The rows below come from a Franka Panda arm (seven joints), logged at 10 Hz.
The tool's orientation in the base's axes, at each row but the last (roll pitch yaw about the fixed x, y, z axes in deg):
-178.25 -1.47 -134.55
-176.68 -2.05 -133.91
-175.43 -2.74 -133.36
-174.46 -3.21 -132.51
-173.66 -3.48 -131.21
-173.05 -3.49 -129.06
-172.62 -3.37 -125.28
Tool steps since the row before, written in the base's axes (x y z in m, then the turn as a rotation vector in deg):
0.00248 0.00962 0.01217 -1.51 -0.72 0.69
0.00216 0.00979 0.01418 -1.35 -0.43 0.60
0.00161 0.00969 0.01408 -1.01 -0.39 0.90
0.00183 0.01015 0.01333 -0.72 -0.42 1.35
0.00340 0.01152 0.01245 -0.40 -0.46 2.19
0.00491 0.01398 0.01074 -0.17 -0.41 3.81
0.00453 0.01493 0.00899 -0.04 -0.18 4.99
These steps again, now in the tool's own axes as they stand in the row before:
-0.00828 0.00460 -0.01253 1.59 0.55 -0.67
-0.00804 0.00439 -0.01476 1.27 0.64 -0.59
-0.00747 0.00431 -0.01484 1.02 0.40 -0.89
-0.00796 0.00415 -0.01426 0.87 0.12 -1.32
-0.01013 0.00356 -0.01356 0.74 -0.24 -2.14
-0.01327 0.00356 -0.01209 0.66 -0.58 -3.73
-0.01425 0.00362 -0.01040 0.46 -0.71 -4.92

